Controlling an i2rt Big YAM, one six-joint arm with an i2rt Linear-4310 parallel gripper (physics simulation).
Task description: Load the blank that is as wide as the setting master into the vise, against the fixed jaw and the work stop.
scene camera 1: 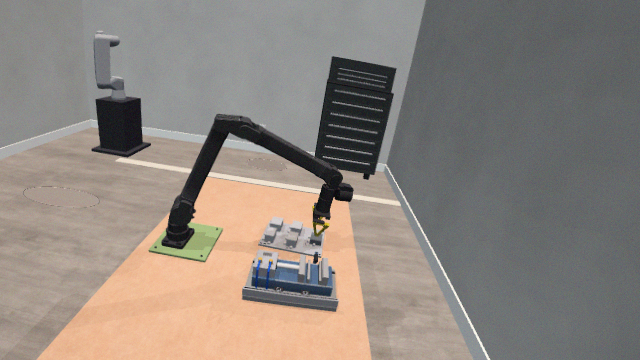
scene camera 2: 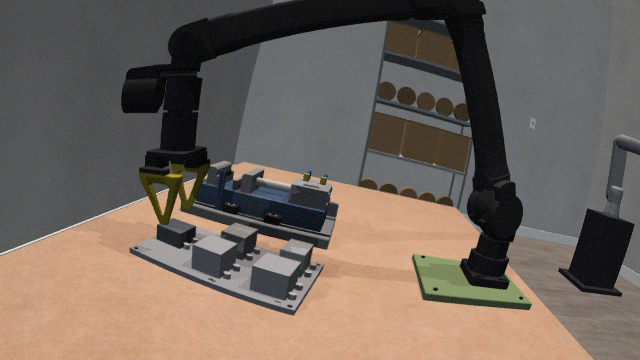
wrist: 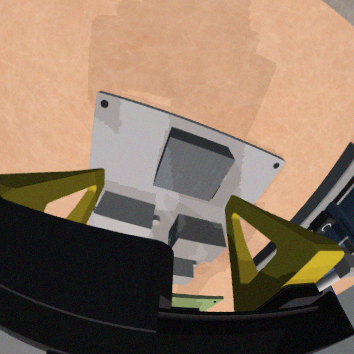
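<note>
My gripper is open and empty, fingertips low over a darker grey block at the end of a grey plate. One fingertip appears near the block's top in scene camera 2; contact is unclear. Several lighter blocks, including a large one and a smaller one, stand on the plate. Which block is the setting master, I cannot tell. The blue vise has a fixed jaw, a moving jaw and a dark upright stop.
The vise stands on a grey base beside the block plate. Small round pegs stand beside the blocks. The arm is mounted on a green plate. A dark cabinet and a shelf rack stand beyond the table.
</note>
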